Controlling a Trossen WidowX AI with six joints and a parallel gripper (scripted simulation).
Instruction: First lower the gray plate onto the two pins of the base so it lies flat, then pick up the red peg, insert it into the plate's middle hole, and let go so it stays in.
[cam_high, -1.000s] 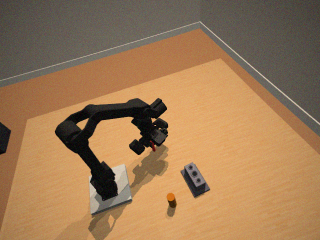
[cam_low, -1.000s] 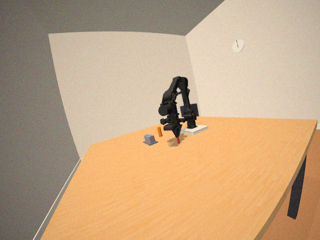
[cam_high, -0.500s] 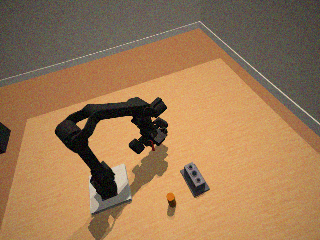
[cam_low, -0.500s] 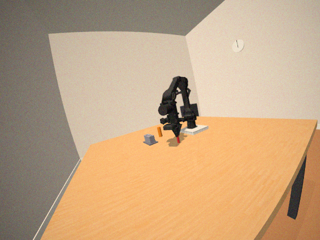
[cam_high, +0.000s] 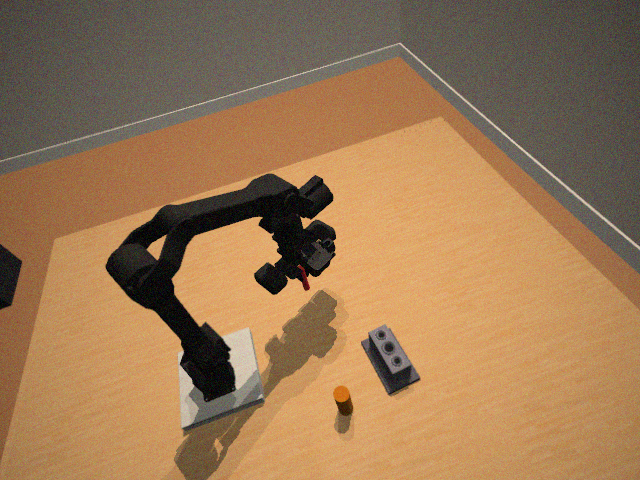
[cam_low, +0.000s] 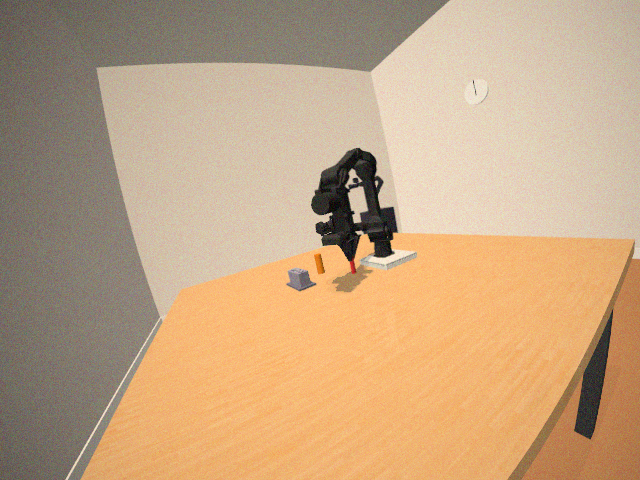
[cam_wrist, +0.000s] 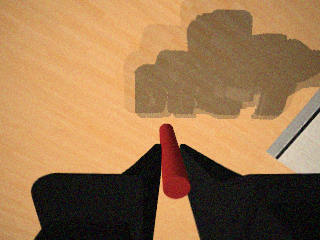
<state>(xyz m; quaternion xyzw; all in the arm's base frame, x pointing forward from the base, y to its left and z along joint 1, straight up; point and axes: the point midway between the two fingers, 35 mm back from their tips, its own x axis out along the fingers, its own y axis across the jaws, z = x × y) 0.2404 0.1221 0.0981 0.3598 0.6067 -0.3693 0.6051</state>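
Now: gripper tip 21 cm to the left of the gray plate, 11 cm short of it and 4 cm above it. From my gripper tip the other things lie so: orange cylinder: 26 cm to the right, 5 cm below, 1 cm behind; then red peg: right at my gripper tip; then dark flat base: 21 cm to the right, 11 cm ahead, 8 cm below.
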